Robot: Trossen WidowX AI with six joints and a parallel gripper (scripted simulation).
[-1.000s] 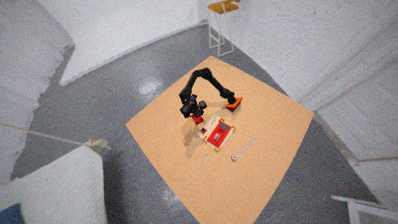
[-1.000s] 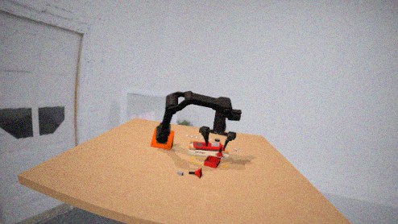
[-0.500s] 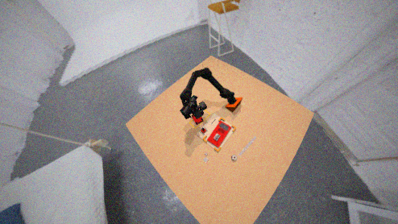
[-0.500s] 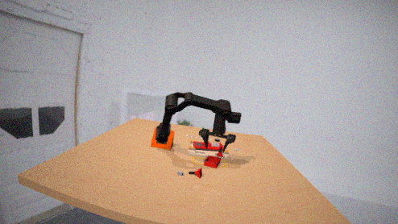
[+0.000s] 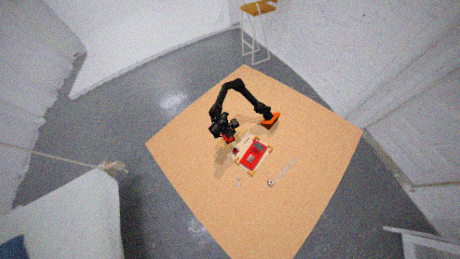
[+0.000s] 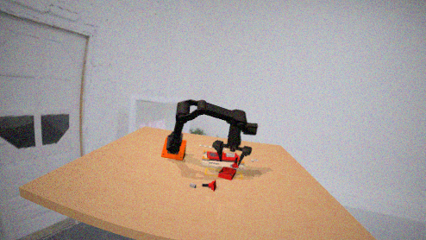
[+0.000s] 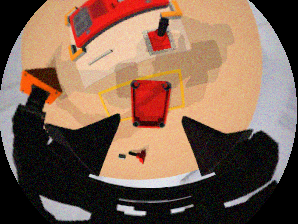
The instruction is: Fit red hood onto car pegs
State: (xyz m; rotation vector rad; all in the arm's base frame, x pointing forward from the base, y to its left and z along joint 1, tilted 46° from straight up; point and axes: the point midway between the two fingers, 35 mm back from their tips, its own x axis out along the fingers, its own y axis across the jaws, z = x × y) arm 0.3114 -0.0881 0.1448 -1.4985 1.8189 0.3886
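Right now the red hood is 6 cm below my gripper tip. Round my gripper tip: pale strip: 7 cm behind, 47 cm to the left, 6 cm below.
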